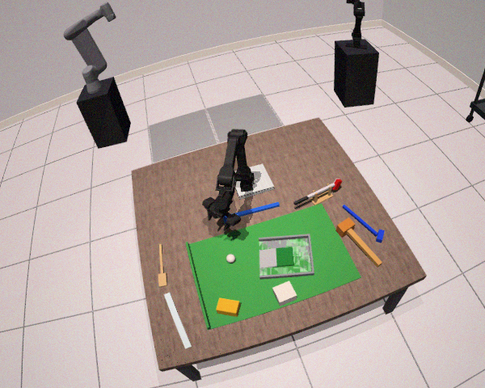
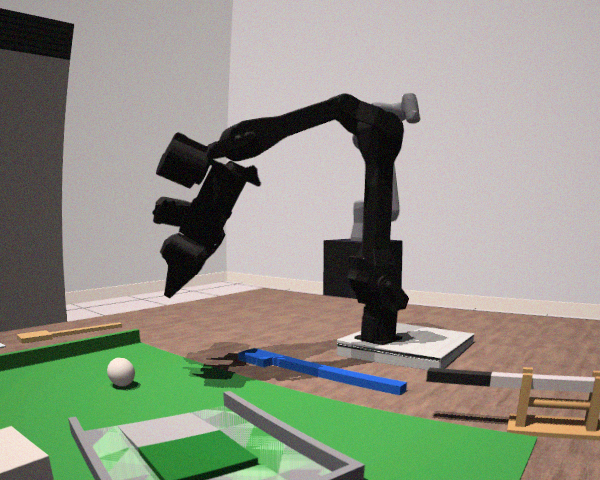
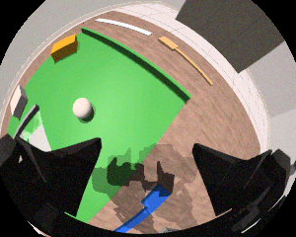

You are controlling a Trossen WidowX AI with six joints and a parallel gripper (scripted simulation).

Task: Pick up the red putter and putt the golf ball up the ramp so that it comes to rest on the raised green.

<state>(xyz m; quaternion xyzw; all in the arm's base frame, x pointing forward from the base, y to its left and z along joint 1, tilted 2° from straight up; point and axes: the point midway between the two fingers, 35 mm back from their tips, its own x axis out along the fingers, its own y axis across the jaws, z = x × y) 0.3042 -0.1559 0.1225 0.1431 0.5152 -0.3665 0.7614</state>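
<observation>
My gripper tip is 540 mm to the right of the red putter, 160 mm past it and 80 mm above it. The rest, counted from my gripper tip: white golf ball 120 mm ahead, 110 mm below, 40 mm to the left; then wooden paddle 310 mm to the right, 130 mm below, 120 mm ahead; then orange block 380 mm ahead, 110 mm below.
</observation>
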